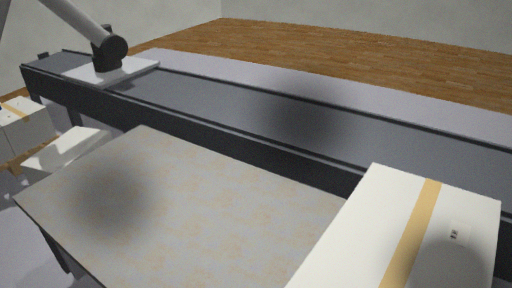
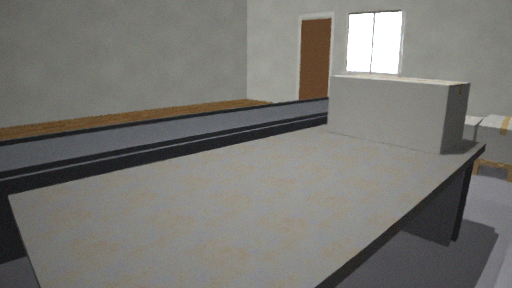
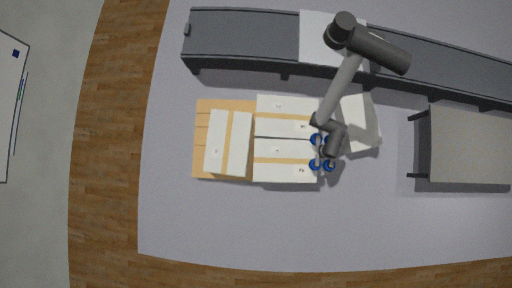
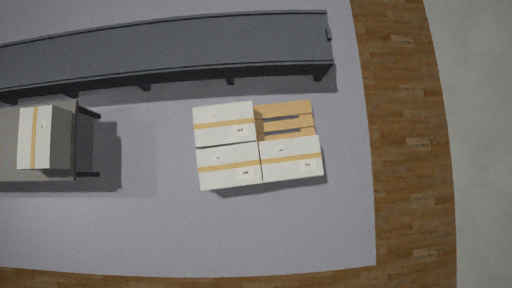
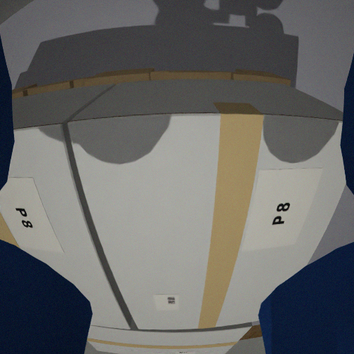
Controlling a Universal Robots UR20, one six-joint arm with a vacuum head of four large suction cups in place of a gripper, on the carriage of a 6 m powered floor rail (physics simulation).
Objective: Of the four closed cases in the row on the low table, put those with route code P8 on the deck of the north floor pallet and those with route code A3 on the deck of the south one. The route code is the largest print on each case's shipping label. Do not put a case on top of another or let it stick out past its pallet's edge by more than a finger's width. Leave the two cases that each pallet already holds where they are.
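Places are measured from the arm's base along level axes (x ahead, y left, z up), in metres.
Where they show: arm's base at its link origin: [image 1: 108,67] [image 3: 335,38].
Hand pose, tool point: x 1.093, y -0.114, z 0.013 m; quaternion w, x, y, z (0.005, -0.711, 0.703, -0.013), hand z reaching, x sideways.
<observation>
Each offset is from my tool point to the centre of the thing. Level surfaces: height alone.
My suction head [image 3: 322,152] hangs empty over the table-side edge of the north pallet's cases. North pallet [image 3: 198,120] [image 5: 190,76] bears three cases: two P8 cases side by side, back one {dx -0.308, dy -0.296, dz -0.301 m} [image 3: 285,127] [image 5: 35,150] and front one {dx +0.086, dy -0.283, dz -0.302 m} [image 3: 285,150] [image 5: 165,210], and a slightly askew crosswise case {dx -0.037, dy -0.811, dz -0.306 m} [image 3: 241,145] at the far end. One case {dx -0.374, dy +0.494, dz -0.453 m} [image 3: 362,120] [image 1: 65,147] lies askew on the floor, without visible tape or label. Another case [image 1: 380,215] [image 2: 390,110] [image 4: 45,150] stands on the low table {dz -0.053 m} [image 2: 225,200]; its route code is unreadable. South pallet [image 4: 285,107] bears three cases [image 4: 220,114] [image 4: 230,154] [image 4: 292,145], codes blurred.
The rail [image 1: 200,100] [image 3: 240,35] [image 4: 200,45] runs behind the pallets and table. Its white carriage [image 1: 135,67] [image 3: 312,37] stands near the north end. The floor case lies between the north pallet and the table [image 3: 470,145]. The south pallet's bare deck is at its rail-side far corner.
</observation>
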